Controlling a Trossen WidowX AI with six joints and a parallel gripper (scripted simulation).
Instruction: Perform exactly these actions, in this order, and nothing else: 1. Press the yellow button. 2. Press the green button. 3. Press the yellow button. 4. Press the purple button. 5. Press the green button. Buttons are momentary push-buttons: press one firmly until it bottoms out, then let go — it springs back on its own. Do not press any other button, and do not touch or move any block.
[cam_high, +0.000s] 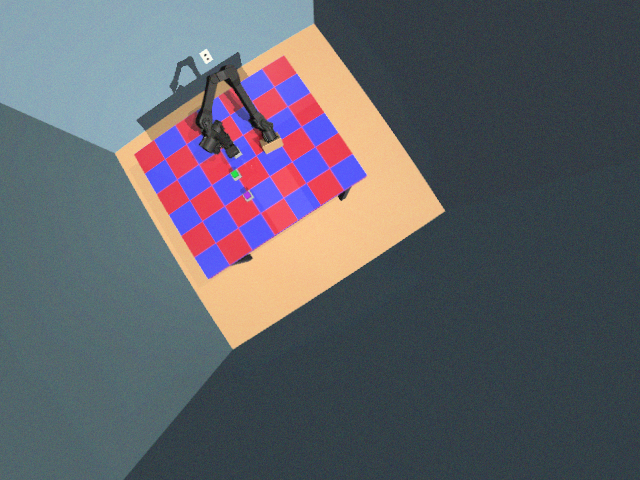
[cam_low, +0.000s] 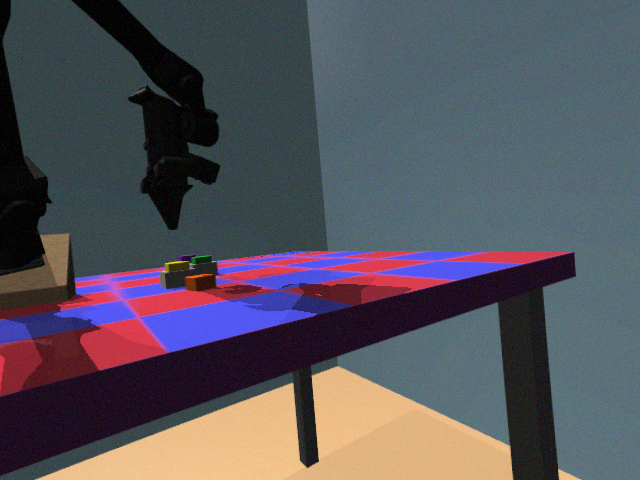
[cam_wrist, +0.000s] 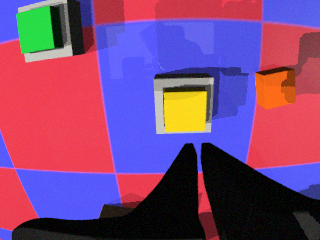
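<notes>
Right now the purple button is 9 cm ahead of my gripper tip, 25 cm to the left of it and 6 cm below it. Also, from my gripper tip: yellow button (6 cm below); then green button (8 cm ahead, 11 cm to the left, 6 cm below); then orange block (1 cm ahead, 9 cm to the right, 8 cm below).
</notes>
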